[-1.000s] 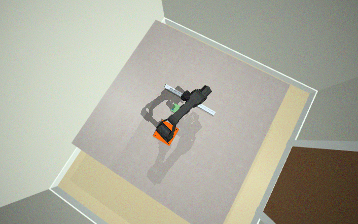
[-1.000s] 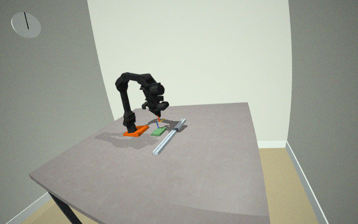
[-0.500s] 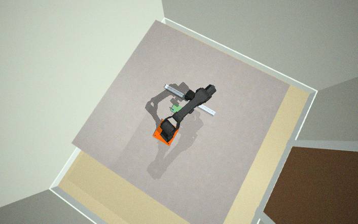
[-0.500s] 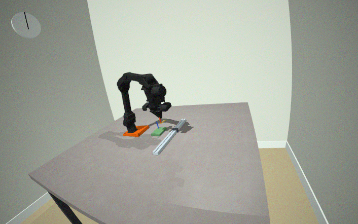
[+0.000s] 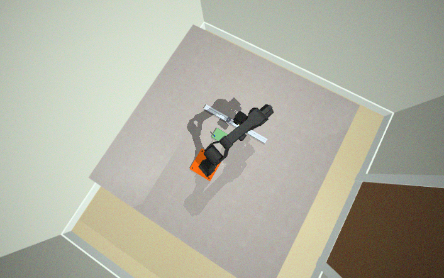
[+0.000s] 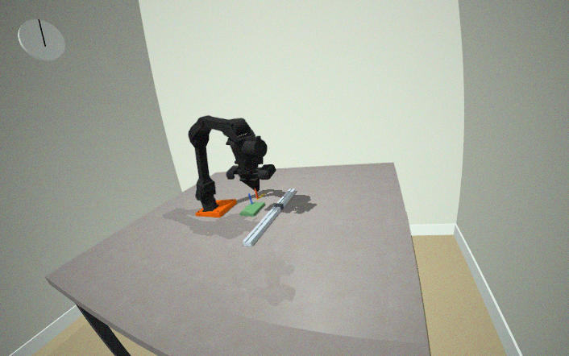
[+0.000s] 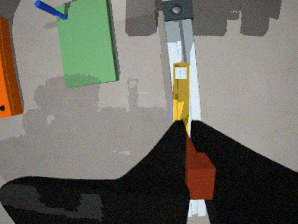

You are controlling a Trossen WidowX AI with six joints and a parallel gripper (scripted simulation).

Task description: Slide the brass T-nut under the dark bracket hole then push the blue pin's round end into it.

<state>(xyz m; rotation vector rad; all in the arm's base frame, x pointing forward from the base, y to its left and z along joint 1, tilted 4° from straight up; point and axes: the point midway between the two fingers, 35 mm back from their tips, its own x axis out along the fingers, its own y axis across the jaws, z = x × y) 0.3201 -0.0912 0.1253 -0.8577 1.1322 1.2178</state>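
The aluminum rail is 30 mm ahead of my gripper tip, 90 mm to the left of it and 120 mm below it. Round my gripper tip: blue pin 120 mm behind, 140 mm to the left, 110 mm below; then green tray 110 mm behind, 120 mm to the left, 130 mm below; then brass T-nut 10 mm to the left.
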